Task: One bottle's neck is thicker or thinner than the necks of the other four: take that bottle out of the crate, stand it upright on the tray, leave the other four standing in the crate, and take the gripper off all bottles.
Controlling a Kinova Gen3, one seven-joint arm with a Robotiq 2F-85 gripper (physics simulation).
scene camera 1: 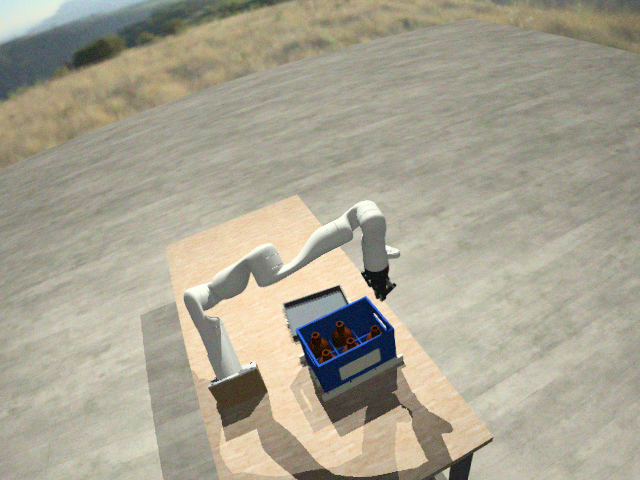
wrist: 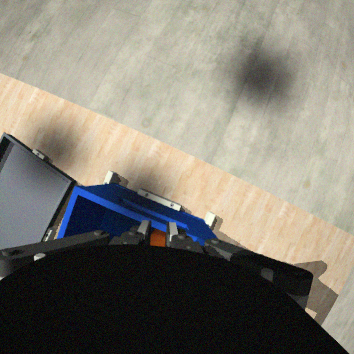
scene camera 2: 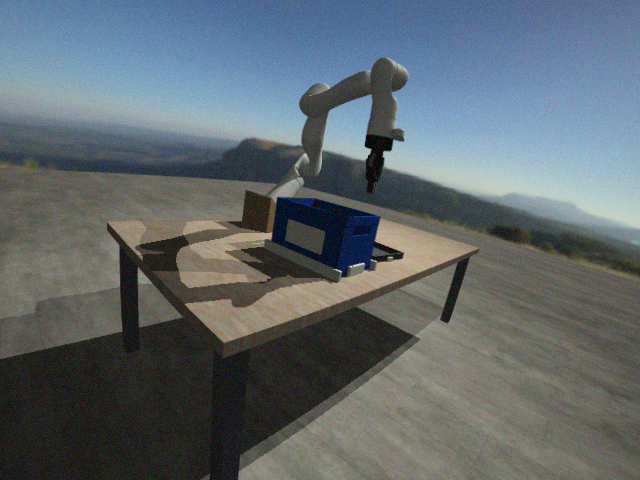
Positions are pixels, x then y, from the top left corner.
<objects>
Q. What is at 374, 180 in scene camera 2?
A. My gripper.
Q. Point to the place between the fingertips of my gripper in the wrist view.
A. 157, 233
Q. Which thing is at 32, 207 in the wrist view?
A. A dark grey tray.
</objects>
